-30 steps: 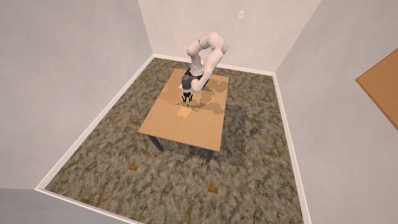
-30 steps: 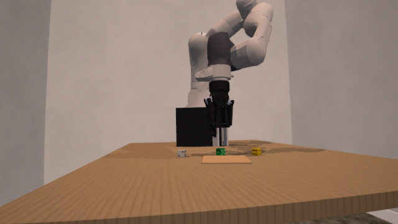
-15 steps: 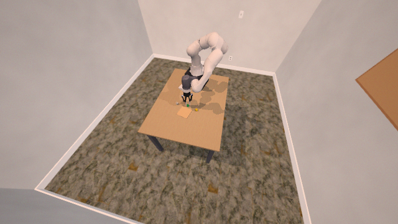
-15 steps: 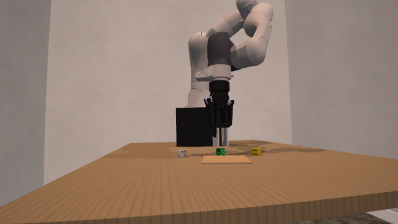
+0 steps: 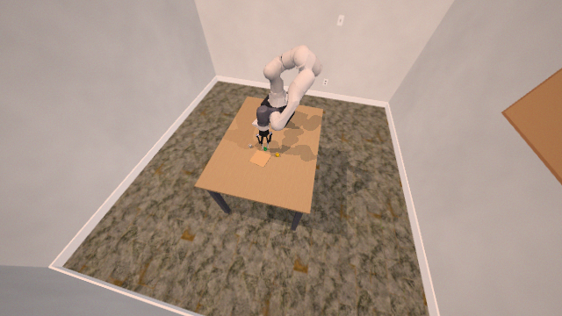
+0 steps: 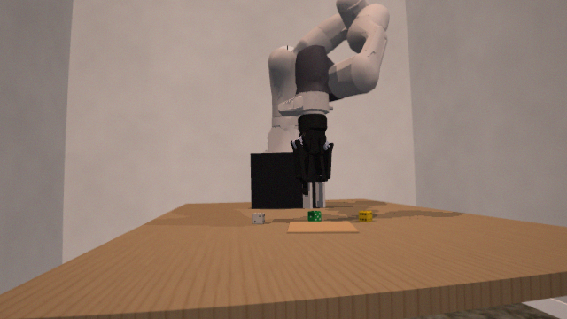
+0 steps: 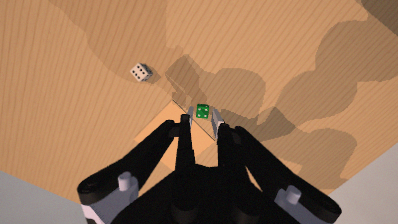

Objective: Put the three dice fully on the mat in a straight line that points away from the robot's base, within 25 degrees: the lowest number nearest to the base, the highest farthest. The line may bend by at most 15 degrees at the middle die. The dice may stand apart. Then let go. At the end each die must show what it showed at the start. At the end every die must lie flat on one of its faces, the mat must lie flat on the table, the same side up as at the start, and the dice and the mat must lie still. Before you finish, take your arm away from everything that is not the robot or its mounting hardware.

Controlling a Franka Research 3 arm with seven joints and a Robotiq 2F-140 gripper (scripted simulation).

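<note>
The green die lies 50 mm below my hand. From my hand the other things lie so: tan mat 100 mm ahead, 60 mm below; then white die 10 mm ahead, 140 mm to the right, 50 mm below; then yellow die 30 mm ahead, 120 mm to the left, 50 mm below.
</note>
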